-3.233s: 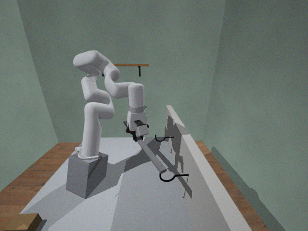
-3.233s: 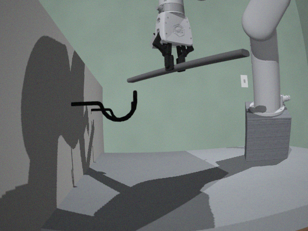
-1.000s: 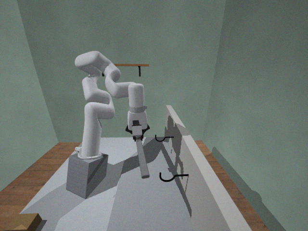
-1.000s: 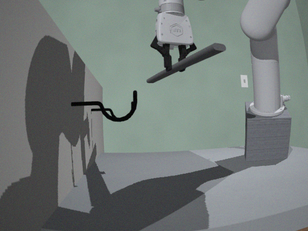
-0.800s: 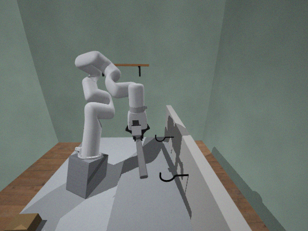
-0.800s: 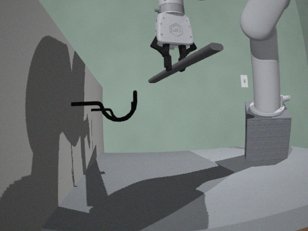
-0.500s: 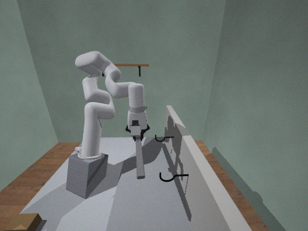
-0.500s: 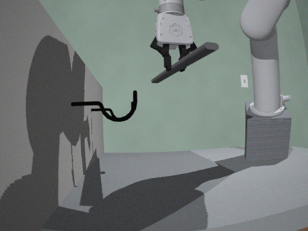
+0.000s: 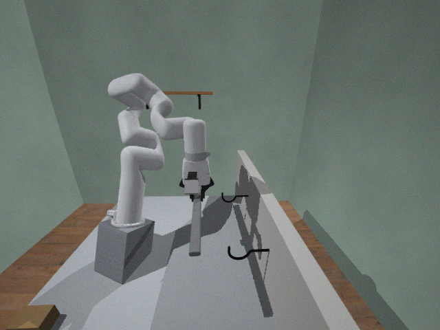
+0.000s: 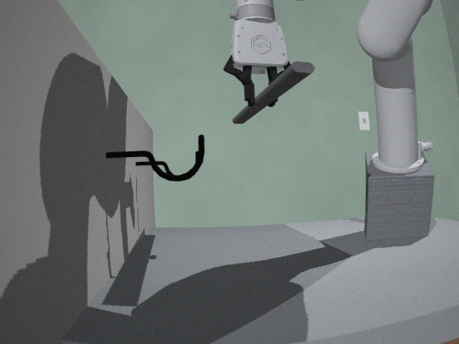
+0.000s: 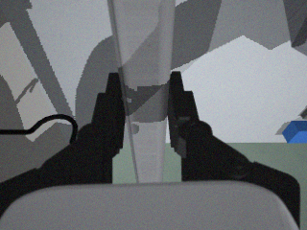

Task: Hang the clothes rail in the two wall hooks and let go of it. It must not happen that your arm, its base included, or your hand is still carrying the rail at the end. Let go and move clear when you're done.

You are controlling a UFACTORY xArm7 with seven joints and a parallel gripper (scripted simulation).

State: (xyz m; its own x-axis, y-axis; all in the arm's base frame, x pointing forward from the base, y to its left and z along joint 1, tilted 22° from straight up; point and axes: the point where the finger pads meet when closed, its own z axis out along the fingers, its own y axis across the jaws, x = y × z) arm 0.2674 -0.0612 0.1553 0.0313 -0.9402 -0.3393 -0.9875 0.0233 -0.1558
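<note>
Right now my hand is 10 mm above the clothes rail. Round my hand: brown box (480 mm behind, 280 mm to the right, 250 mm below); blue object (480 mm behind, 370 mm to the left, 260 mm below); grey wall panel (270 mm ahead, 510 mm below).
</note>
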